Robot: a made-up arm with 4 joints. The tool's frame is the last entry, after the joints.
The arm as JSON. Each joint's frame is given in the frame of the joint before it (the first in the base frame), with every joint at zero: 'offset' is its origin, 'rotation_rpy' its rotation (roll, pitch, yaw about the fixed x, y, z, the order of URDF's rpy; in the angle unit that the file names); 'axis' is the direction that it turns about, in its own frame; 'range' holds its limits. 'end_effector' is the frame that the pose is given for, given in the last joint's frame.
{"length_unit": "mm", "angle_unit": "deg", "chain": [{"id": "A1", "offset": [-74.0, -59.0, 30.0], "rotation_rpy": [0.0, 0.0, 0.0], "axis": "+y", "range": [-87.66, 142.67]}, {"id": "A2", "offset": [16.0, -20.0, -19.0], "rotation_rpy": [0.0, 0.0, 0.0], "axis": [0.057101, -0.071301, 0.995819], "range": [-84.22, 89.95]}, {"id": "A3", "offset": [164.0, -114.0, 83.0], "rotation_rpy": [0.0, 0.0, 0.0], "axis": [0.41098, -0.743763, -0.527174], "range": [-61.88, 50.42]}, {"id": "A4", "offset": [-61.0, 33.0, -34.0], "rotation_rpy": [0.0, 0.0, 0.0], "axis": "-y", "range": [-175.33, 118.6]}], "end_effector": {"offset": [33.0, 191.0, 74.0], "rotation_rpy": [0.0, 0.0, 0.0]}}
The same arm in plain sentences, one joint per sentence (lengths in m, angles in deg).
The arm has four revolute joints in a row. What follows holds with every joint at zero, and every direction is one of the base frame's.
The first joint lies 0.074 m along -x and 0.059 m along -y and 0.03 m along +z from the base frame's origin and turns about +y, from -87.66 to 142.67 deg.
The second joint lies 0.016 m along +x and 0.02 m along -y and 0.019 m along -z from the first joint and turns about the direction (0.057101, -0.071301, 0.995819), from -84.22 to 89.95 deg.
The third joint lies 0.164 m along +x and 0.114 m along -y and 0.083 m along +z from the second joint and turns about the direction (0.41098, -0.743763, -0.527174), from -61.88 to 50.42 deg.
The fourth joint lies 0.061 m along -x and 0.033 m along +y and 0.034 m along -z from the third joint and turns about -y, from -175.33 to 118.6 deg.
The tool frame, which is the frame that the pose is given for, lies 0.033 m along +x and 0.191 m along +y and 0.074 m along +z from the fourth joint; its axes are parallel to the base frame's.

